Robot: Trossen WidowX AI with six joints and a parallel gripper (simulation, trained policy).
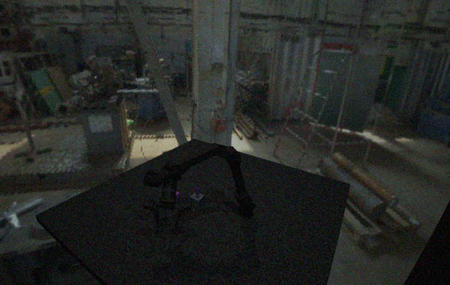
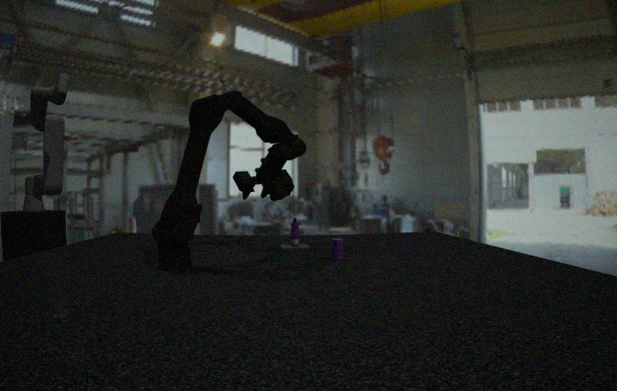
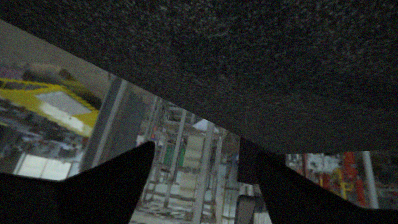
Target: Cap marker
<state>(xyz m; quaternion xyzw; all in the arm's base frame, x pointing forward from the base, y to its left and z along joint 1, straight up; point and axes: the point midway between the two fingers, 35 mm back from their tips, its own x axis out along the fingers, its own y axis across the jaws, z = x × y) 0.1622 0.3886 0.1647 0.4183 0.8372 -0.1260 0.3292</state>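
The purple cap lies 22 cm ahead of my gripper tip, 29 cm to the right of it and 12 cm below it. From my gripper tip the other things lie so: grey holder block (12 cm ahead, 35 cm to the right, 12 cm below); then purple marker (12 cm ahead, 35 cm to the right, 6 cm below).
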